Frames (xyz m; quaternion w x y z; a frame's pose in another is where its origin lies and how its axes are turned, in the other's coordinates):
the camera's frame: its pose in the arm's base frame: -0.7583 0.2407 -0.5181 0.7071 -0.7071 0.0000 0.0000
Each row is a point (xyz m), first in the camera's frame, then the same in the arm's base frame.
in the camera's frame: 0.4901 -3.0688 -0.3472
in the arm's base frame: -0.2682 -0.1065 2.5507
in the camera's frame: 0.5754 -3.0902 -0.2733
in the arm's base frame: -0.1829 -0.0326 2.5721
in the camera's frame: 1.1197 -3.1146 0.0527
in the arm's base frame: 0.3614 0.2934 2.5965
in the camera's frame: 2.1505 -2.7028 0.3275
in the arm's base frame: 1.3922 0.5682 2.1847
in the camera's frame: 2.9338 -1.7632 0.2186
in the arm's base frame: 2.1755 0.4593 1.2451
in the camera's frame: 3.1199 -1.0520 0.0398
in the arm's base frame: 2.3616 0.2805 0.5339
